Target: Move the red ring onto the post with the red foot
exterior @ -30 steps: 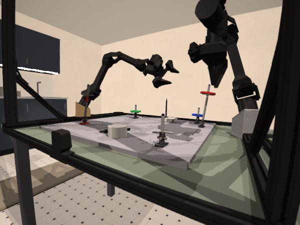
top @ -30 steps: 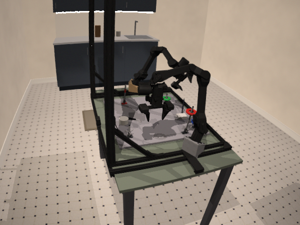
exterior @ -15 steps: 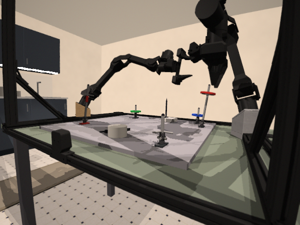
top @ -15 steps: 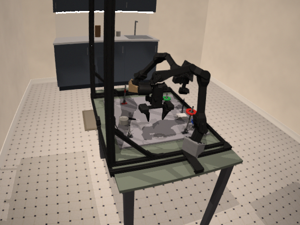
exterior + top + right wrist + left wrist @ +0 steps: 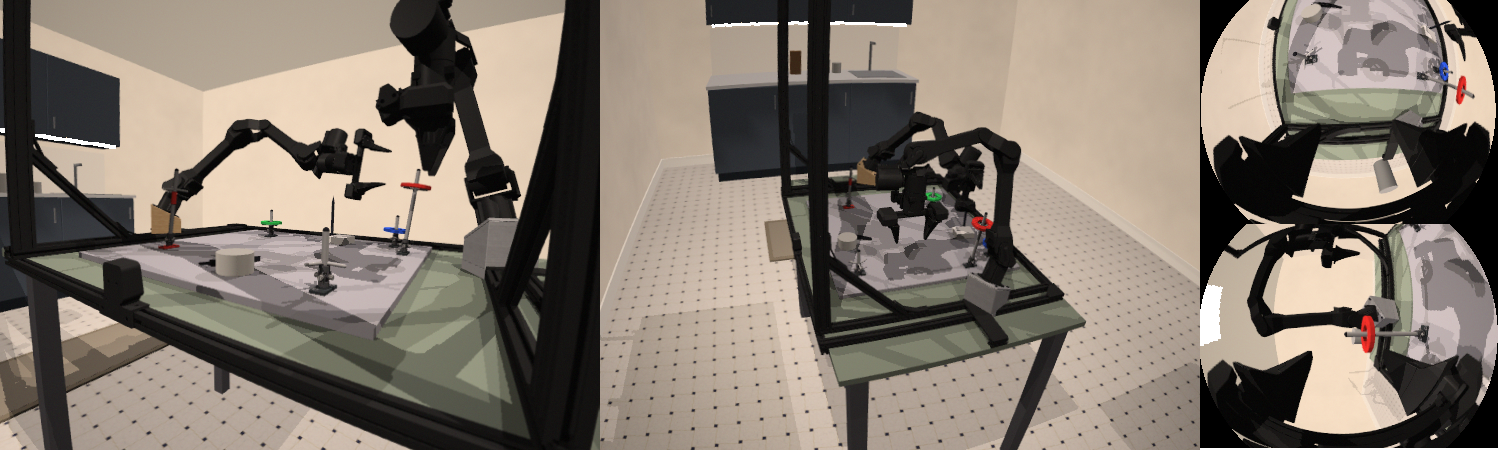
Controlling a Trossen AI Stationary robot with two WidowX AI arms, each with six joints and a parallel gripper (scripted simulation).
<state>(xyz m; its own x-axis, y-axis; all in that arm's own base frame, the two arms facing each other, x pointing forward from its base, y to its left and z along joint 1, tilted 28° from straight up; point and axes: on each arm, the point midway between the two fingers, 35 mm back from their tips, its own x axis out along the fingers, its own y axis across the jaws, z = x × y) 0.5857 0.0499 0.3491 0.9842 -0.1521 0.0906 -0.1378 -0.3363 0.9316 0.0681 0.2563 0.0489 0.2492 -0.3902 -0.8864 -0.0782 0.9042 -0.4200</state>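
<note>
My left hand is 30 mm past the red ring, 100 mm to the left of it and 50 mm above it. From my left hand the other things lie so: small white block (60 mm ahead, 100 mm to the left, 210 mm below); tall grey post (20 mm behind, 100 mm to the right, 100 mm below); blue ring (70 mm ahead, 50 mm to the right, 170 mm below).
</note>
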